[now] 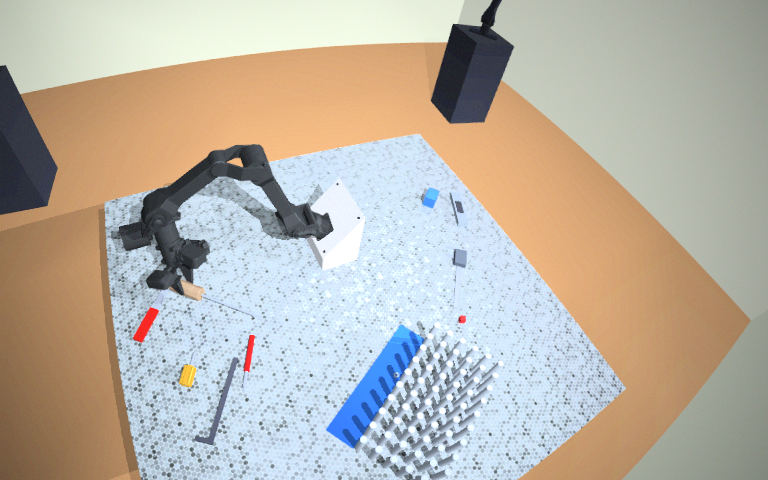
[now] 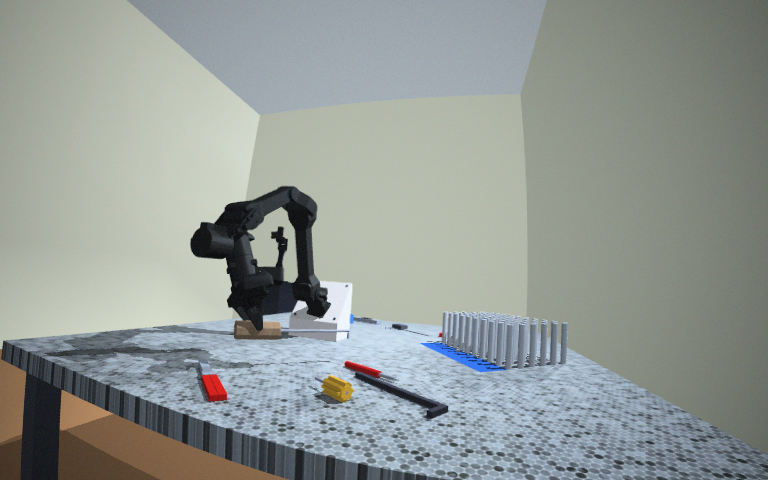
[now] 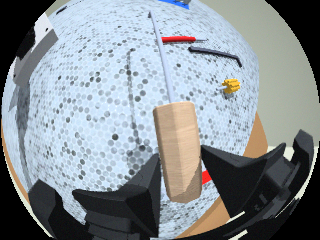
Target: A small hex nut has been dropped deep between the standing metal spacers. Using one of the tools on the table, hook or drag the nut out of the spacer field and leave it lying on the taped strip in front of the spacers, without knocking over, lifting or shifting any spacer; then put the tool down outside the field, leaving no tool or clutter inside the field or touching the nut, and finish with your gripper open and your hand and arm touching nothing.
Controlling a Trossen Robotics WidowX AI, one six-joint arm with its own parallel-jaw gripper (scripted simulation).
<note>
My gripper holds a hook tool. Also in view: a dark l-shaped bar and a blue taped strip.
My gripper also shows in image 1 and in image 3.
</note>
